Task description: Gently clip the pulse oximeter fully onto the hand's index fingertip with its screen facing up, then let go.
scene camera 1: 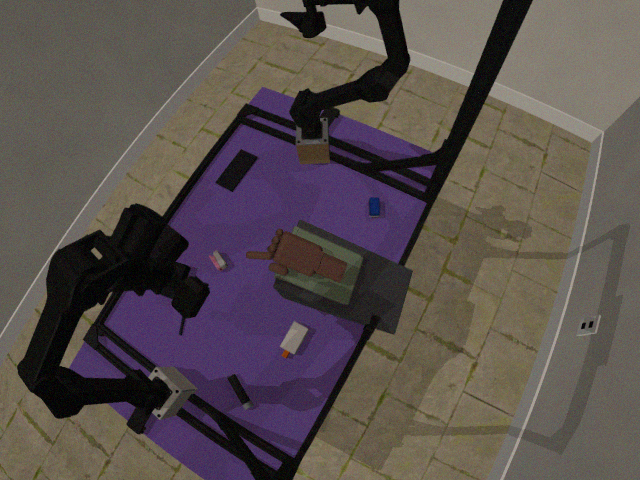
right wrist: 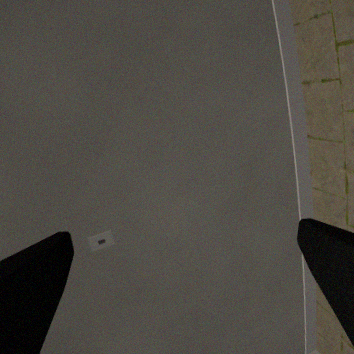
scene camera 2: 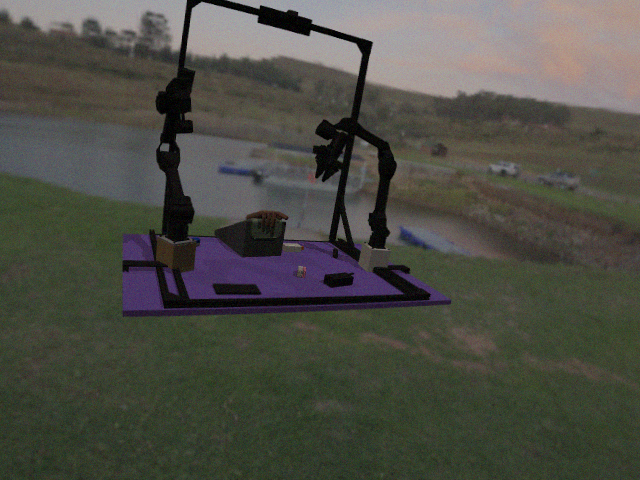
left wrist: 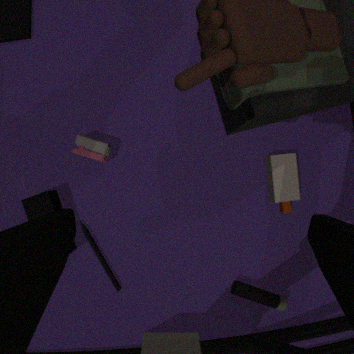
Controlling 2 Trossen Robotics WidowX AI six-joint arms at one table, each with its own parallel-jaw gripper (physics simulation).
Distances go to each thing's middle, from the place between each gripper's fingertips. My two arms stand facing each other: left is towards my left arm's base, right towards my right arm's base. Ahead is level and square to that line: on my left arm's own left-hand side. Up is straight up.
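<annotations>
I see the index finger (left wrist: 226, 57), and my left hand is 170 mm above it, 40 mm past it and 120 mm to the left of it. The white block with orange tip (left wrist: 281, 170) is 350 mm below my left hand, 20 mm to the left of it and 180 mm behind it, whereas the grey plate (scene camera 1: 381, 287), counted from that same left hand, is 190 mm to the right, 240 mm behind and 320 mm below.
From my right hand, the index finger is 35 cm below, 46 cm to the left and 16 cm behind. The white block with orange tip is 53 cm below my right hand, 30 cm behind it and 60 cm to the left of it. And the grey plate? It is 39 cm to the left of my right hand, 35 cm behind it and 50 cm below it.
</annotations>
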